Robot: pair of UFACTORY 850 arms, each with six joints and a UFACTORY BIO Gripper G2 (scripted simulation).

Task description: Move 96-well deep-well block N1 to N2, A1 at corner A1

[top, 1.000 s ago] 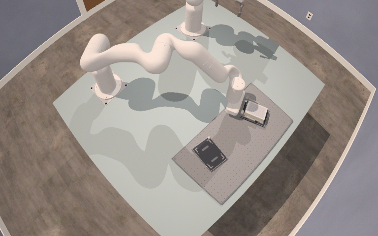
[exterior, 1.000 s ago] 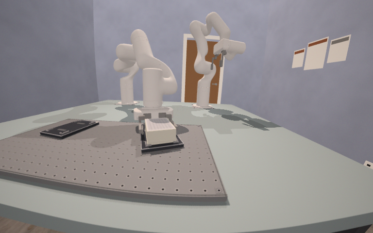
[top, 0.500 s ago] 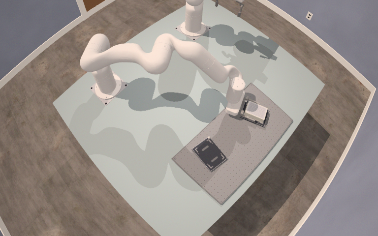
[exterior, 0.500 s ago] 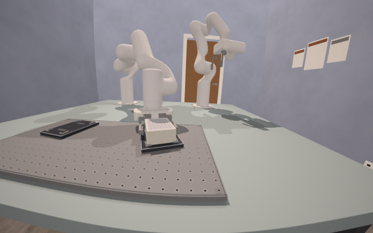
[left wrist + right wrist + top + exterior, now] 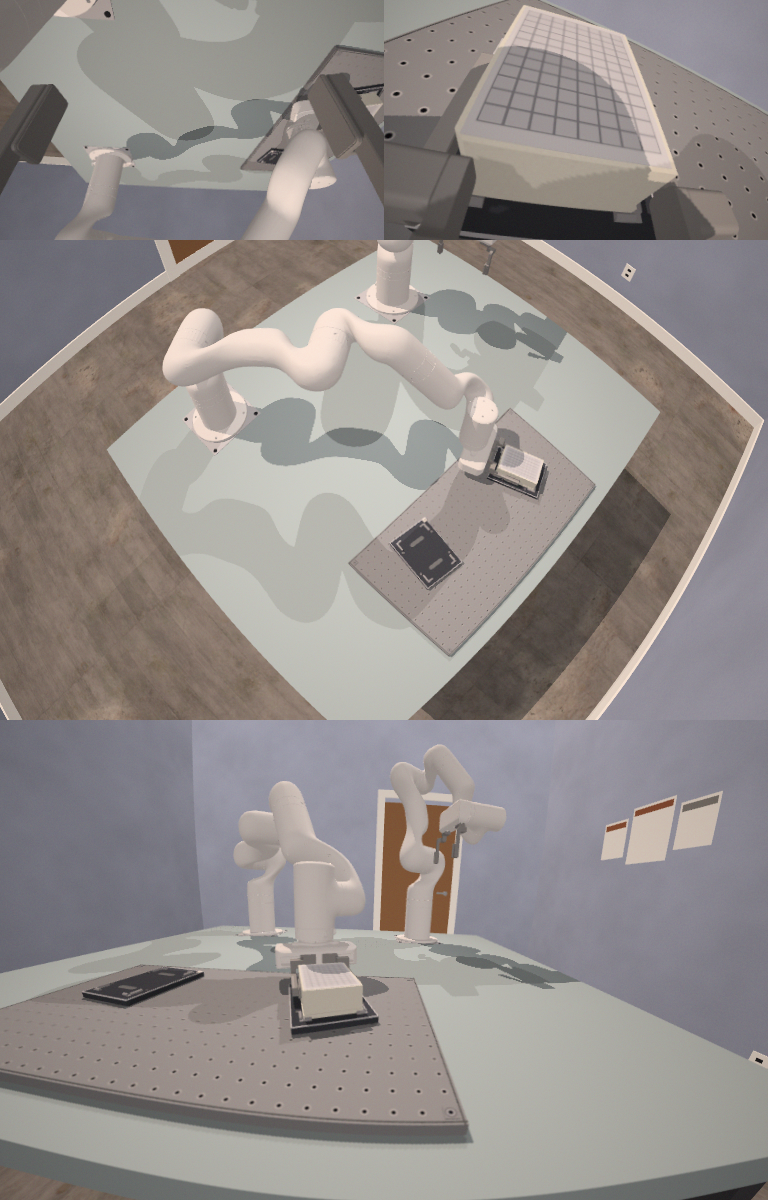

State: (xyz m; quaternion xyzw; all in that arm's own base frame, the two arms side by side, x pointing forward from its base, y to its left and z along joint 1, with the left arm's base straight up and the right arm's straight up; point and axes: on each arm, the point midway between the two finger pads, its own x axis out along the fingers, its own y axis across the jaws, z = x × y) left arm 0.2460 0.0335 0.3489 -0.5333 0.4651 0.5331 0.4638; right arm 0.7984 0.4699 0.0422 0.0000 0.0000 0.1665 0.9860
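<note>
The cream deep-well block lies 1 cm ahead of my right hand. From my right hand the other things lie so: plate nest N2: 37 cm to the right, 2 cm below; plate nest N1: 1 cm ahead, 2 cm below.
</note>
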